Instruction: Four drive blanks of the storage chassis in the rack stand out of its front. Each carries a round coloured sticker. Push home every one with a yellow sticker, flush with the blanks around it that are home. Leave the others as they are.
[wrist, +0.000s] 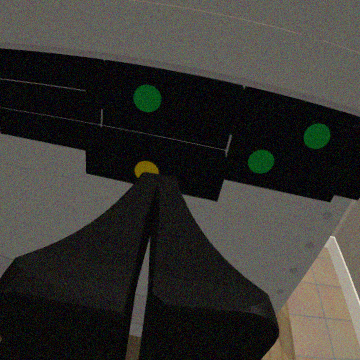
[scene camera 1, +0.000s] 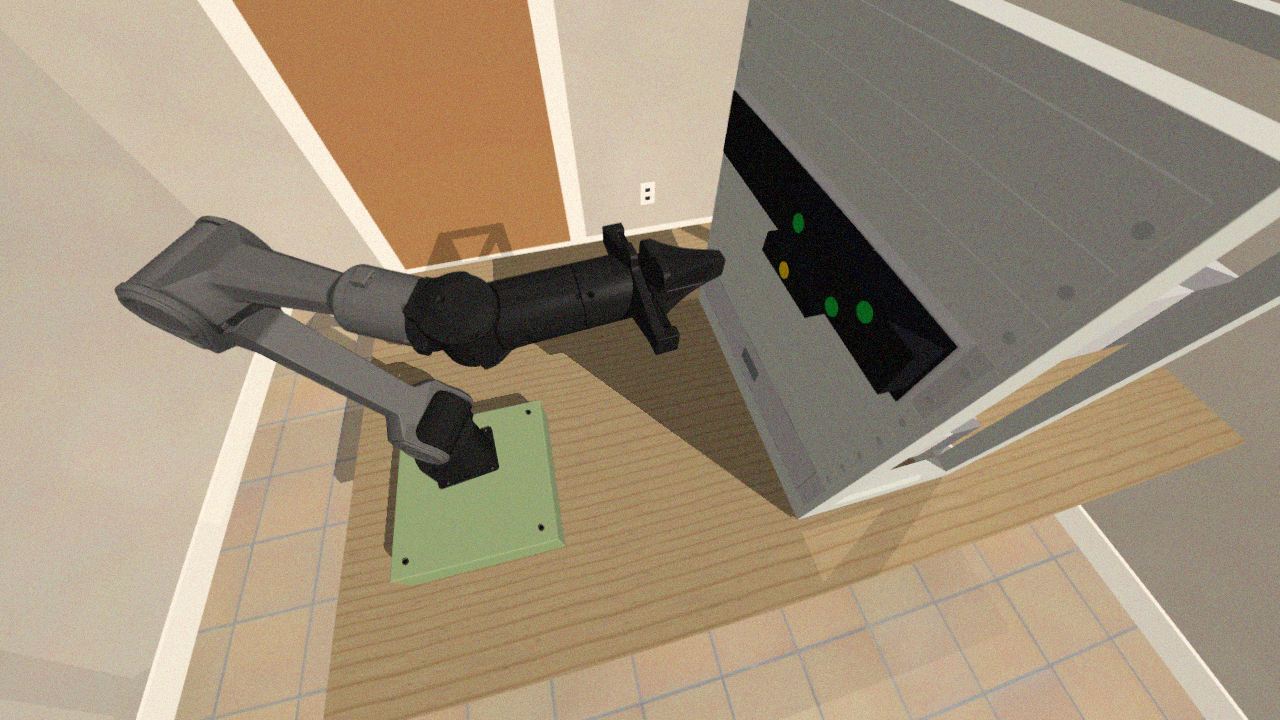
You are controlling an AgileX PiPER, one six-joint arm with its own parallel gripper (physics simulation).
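Observation:
The yellow-stickered blank (scene camera 1: 799, 288) (wrist: 112, 164) stands out of the dark chassis front, past its neighbours at its lower edge. Its yellow sticker (scene camera 1: 784, 269) (wrist: 146, 169) is partly covered by the fingertips in the wrist view. Three green stickers show: one above the yellow one (scene camera 1: 798, 222) (wrist: 147, 98), and two to the right, a lower one (scene camera 1: 831, 306) (wrist: 261, 161) and an upper one (scene camera 1: 864, 311) (wrist: 317, 136). How far the green-stickered blanks stand out is hard to tell in the dark. My gripper (scene camera 1: 721, 260) (wrist: 155, 194) is shut and empty, apart from the blanks, in front of the rack.
Grey panels surround the dark chassis above (scene camera 1: 939, 161) (wrist: 210, 35) and below (scene camera 1: 805, 367) (wrist: 45, 185). The arm stands on a green base plate (scene camera 1: 483, 537) on the wooden surface (scene camera 1: 626, 555). An orange door (scene camera 1: 411, 116) and pale walls stand behind.

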